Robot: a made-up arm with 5 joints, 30 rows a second.
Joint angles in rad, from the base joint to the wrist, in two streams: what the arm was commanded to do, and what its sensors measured. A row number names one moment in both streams.
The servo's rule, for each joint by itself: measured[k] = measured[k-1] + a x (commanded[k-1-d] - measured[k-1]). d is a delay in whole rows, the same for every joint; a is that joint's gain. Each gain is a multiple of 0.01, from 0.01 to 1. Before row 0 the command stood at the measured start. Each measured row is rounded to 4 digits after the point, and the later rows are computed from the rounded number. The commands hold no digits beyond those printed.
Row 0, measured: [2.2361 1.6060 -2.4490 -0.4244 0.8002]
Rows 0 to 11, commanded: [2.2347 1.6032 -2.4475 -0.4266 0.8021]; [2.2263 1.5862 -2.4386 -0.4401 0.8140]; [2.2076 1.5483 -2.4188 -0.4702 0.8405]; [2.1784 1.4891 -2.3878 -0.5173 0.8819]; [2.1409 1.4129 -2.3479 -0.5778 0.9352]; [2.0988 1.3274 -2.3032 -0.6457 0.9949]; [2.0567 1.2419 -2.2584 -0.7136 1.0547]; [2.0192 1.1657 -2.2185 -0.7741 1.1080]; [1.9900 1.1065 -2.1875 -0.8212 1.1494]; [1.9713 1.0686 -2.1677 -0.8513 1.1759]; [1.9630 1.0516 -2.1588 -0.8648 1.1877]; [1.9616 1.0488 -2.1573 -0.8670 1.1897]
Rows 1 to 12, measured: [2.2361 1.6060 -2.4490 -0.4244 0.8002]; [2.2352 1.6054 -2.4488 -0.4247 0.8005]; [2.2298 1.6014 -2.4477 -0.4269 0.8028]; [2.2163 1.5902 -2.4445 -0.4330 0.8092]; [2.1932 1.5690 -2.4383 -0.4448 0.8216]; [2.1613 1.5362 -2.4284 -0.4634 0.8409]; [2.1232 1.4924 -2.4146 -0.4889 0.8671]; [2.0826 1.4398 -2.3974 -0.5204 0.8990]; [2.0439 1.3822 -2.3777 -0.5559 0.9345]; [2.0110 1.3243 -2.3568 -0.5930 0.9710]; [1.9868 1.2706 -2.3360 -0.6292 1.0058]; [1.9723 1.2246 -2.3165 -0.6622 1.0367]
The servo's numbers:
d 1
a 0.61 0.21 0.11 0.14 0.17

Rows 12 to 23, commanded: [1.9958 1.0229 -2.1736 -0.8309 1.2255]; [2.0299 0.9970 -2.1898 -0.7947 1.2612]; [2.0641 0.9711 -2.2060 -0.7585 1.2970]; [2.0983 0.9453 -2.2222 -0.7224 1.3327]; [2.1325 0.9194 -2.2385 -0.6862 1.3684]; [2.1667 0.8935 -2.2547 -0.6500 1.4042]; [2.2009 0.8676 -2.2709 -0.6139 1.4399]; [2.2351 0.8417 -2.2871 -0.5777 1.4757]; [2.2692 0.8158 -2.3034 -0.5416 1.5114]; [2.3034 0.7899 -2.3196 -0.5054 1.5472]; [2.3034 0.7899 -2.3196 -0.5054 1.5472]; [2.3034 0.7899 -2.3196 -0.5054 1.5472]
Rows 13 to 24, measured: [1.9658 1.1877 -2.2990 -0.6909 1.0627]; [1.9841 1.1531 -2.2852 -0.7105 1.0904]; [2.0120 1.1203 -2.2747 -0.7223 1.1194]; [2.0438 1.0890 -2.2671 -0.7274 1.1496]; [2.0770 1.0588 -2.2622 -0.7267 1.1807]; [2.1109 1.0295 -2.2596 -0.7210 1.2126]; [2.1449 1.0009 -2.2591 -0.7111 1.2452]; [2.1791 0.9729 -2.2604 -0.6975 1.2783]; [2.2133 0.9453 -2.2633 -0.6807 1.3119]; [2.2474 0.9181 -2.2677 -0.6612 1.3458]; [2.2816 0.8912 -2.2734 -0.6394 1.3800]; [2.2949 0.8699 -2.2785 -0.6206 1.4084]
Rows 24 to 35, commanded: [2.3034 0.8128 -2.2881 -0.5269 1.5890]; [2.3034 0.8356 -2.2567 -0.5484 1.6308]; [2.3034 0.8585 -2.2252 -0.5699 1.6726]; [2.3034 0.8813 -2.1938 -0.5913 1.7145]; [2.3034 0.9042 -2.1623 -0.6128 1.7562]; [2.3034 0.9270 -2.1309 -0.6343 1.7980]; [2.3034 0.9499 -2.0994 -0.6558 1.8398]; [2.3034 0.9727 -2.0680 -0.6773 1.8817]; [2.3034 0.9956 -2.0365 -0.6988 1.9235]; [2.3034 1.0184 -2.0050 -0.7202 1.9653]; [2.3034 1.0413 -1.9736 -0.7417 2.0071]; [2.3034 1.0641 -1.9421 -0.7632 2.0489]
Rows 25 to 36, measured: [2.3001 0.8531 -2.2830 -0.6045 1.4320]; [2.3021 0.8446 -2.2836 -0.5936 1.4587]; [2.3029 0.8427 -2.2806 -0.5873 1.4880]; [2.3032 0.8460 -2.2745 -0.5849 1.5194]; [2.3033 0.8534 -2.2656 -0.5858 1.5526]; [2.3034 0.8641 -2.2542 -0.5896 1.5872]; [2.3034 0.8773 -2.2406 -0.5959 1.6230]; [2.3034 0.8925 -2.2251 -0.6043 1.6599]; [2.3034 0.9093 -2.2078 -0.6145 1.6976]; [2.3034 0.9274 -2.1890 -0.6263 1.7360]; [2.3034 0.9465 -2.1688 -0.6394 1.7750]; [2.3034 0.9664 -2.1473 -0.6537 1.8145]
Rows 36 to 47, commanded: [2.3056 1.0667 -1.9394 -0.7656 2.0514]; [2.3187 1.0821 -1.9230 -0.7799 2.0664]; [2.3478 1.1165 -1.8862 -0.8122 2.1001]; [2.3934 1.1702 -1.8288 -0.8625 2.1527]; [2.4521 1.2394 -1.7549 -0.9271 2.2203]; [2.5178 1.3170 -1.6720 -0.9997 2.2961]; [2.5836 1.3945 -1.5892 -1.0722 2.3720]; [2.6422 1.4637 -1.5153 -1.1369 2.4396]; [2.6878 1.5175 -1.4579 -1.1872 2.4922]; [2.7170 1.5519 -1.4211 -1.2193 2.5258]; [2.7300 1.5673 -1.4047 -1.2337 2.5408]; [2.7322 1.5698 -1.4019 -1.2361 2.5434]
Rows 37 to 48, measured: [2.3034 0.9869 -2.1247 -0.6690 1.8543]; [2.3047 1.0037 -2.1043 -0.6825 1.8878]; [2.3132 1.0202 -2.0844 -0.6961 1.9182]; [2.3343 1.0404 -2.0626 -0.7124 1.9491]; [2.3704 1.0677 -2.0369 -0.7334 1.9837]; [2.4202 1.1038 -2.0059 -0.7605 2.0239]; [2.4797 1.1486 -1.9692 -0.7940 2.0702]; [2.5431 1.2002 -1.9274 -0.8329 2.1215]; [2.6036 1.2555 -1.8821 -0.8755 2.1756]; [2.6550 1.3105 -1.8354 -0.9191 2.2294]; [2.6928 1.3612 -1.7898 -0.9611 2.2798]; [2.7155 1.4045 -1.7474 -0.9993 2.3242]
